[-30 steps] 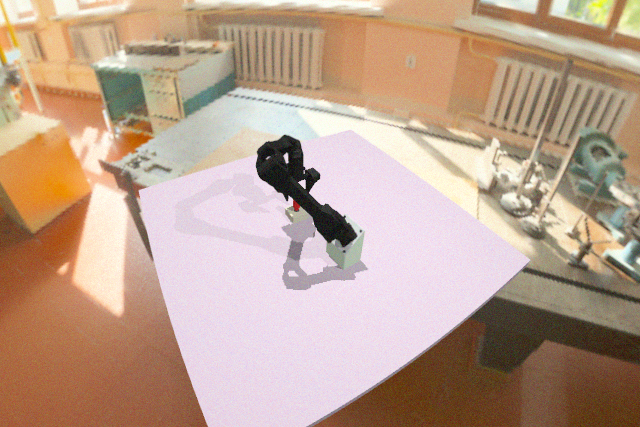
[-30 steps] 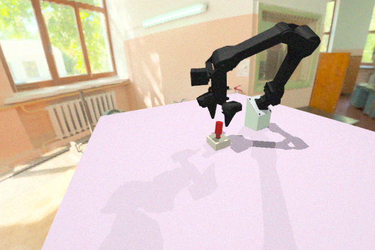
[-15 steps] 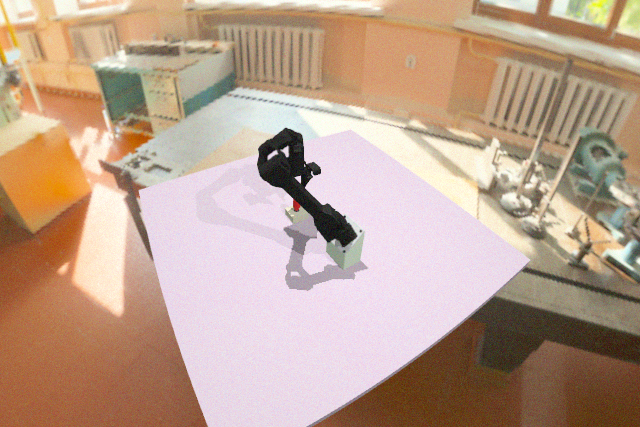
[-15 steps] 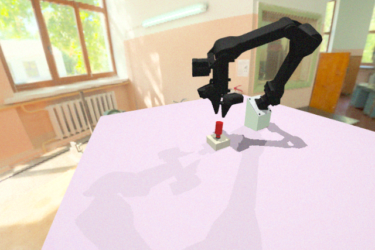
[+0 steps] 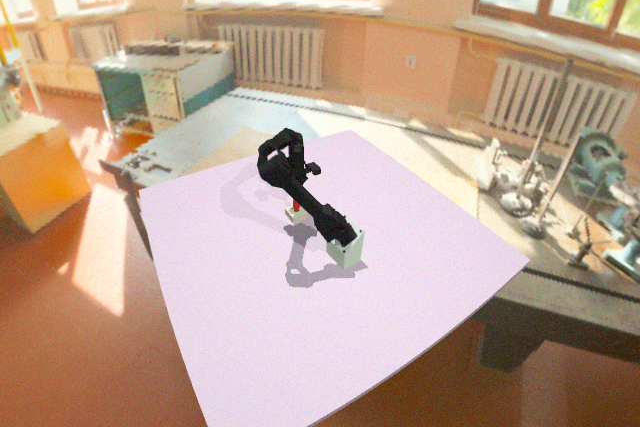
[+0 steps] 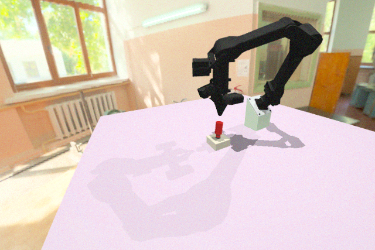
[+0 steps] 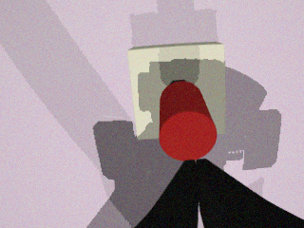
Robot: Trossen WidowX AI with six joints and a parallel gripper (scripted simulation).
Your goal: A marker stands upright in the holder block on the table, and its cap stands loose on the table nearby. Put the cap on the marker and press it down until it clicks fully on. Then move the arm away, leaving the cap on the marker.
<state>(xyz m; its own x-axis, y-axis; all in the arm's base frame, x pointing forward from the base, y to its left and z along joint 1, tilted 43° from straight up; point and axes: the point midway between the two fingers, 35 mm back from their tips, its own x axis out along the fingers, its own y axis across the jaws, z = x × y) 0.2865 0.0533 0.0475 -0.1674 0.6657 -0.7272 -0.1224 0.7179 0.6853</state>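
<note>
My gripper tip is now 5 cm above the marker cap.
</note>
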